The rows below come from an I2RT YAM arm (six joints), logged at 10 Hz.
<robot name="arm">
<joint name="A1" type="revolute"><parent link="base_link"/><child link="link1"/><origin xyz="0 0 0.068" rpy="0 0 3.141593"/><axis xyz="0 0 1"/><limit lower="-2.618" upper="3.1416"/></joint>
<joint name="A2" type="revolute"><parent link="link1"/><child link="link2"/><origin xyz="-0.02 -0.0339 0.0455" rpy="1.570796 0 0"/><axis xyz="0 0 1"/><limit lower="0" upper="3.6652"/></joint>
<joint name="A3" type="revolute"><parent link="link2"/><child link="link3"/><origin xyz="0.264 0 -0.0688" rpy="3.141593 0 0"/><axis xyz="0 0 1"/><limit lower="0" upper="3.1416"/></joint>
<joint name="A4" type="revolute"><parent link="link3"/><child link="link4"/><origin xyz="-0.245 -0.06 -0.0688"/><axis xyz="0 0 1"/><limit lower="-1.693" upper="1.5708"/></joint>
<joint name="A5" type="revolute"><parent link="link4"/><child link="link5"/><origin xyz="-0.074 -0.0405 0.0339" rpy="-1.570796 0 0"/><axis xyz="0 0 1"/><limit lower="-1.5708" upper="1.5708"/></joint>
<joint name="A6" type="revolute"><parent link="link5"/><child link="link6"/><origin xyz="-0.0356 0 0.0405" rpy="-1.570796 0 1.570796"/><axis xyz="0 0 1"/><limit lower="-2.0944" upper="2.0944"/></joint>
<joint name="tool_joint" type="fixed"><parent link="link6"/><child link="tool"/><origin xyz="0 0 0" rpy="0 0 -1.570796"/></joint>
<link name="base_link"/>
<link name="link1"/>
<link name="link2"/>
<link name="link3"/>
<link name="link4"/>
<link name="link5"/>
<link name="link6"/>
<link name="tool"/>
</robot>
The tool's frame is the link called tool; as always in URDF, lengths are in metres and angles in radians.
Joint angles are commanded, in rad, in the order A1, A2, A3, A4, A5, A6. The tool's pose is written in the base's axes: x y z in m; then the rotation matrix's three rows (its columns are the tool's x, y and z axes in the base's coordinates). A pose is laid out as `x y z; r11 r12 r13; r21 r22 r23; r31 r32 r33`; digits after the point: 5 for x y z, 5 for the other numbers.
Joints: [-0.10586, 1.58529, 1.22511, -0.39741, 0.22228, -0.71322]
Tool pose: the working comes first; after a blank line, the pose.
Where each joint sits with the arm in this pose, in the base's axes (m; each line is computed from the numbers above, not from the rounded line before):
A1: 0.0000 0.0000 0.0680
A2: 0.0235 0.0316 0.1135
A3: 0.0200 -0.0372 0.3775
A4: 0.2763 0.0047 0.3473
A5: 0.3539 -0.0376 0.3258
A6: 0.3504 -0.0451 0.2726
the tool: 0.3504 -0.0451 0.2726

0.35043 -0.04513 0.27256; -0.68840 -0.24870 0.68136; -0.56862 0.76823 -0.29409; -0.45030 -0.58989 -0.67027
